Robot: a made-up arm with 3 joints. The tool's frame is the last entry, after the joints.
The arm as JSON. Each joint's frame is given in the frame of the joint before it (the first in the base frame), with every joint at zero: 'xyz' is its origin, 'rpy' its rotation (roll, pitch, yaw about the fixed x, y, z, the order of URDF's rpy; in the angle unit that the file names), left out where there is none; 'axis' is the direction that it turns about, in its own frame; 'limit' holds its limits. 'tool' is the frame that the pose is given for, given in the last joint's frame.
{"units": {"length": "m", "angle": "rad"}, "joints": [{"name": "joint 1", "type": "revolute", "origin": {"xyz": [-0.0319, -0.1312, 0.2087]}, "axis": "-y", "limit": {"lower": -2.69, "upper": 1.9}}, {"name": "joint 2", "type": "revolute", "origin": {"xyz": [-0.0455, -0.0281, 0.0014]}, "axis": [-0.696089, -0.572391, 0.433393], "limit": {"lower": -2.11, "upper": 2.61}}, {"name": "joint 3", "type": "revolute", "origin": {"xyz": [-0.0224, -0.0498, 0.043]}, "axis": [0.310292, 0.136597, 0.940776], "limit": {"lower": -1.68, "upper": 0.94}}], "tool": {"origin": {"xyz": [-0.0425, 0.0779, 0.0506], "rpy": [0.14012, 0.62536, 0.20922]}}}
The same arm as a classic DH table. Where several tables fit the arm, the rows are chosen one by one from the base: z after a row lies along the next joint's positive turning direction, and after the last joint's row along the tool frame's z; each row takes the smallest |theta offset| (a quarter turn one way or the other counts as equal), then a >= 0, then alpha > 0; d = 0 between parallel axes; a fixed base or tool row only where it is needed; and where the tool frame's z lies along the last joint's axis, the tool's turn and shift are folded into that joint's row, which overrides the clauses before.
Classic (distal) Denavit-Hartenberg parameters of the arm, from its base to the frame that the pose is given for. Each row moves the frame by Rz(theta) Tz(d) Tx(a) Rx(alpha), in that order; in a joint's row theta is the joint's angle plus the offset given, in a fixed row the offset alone. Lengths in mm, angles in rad.
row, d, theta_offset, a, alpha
base (fixed), 208.7, 0.0000, -31.9, 1.5708
joint 1, 131.8, 1.0139, -22.9, -0.9614
joint 2, 108.5, -1.3208, 22.5, -1.4570
joint 3, 285.3, -1.0740, -42.1, -0.3540
tool (fixed), -234.9, 2.1934, 0.0, 0.0000
Joint limits (rad, base to tool): -2.6900..1.9000 -2.1100..2.6100 -1.6800..0.9400

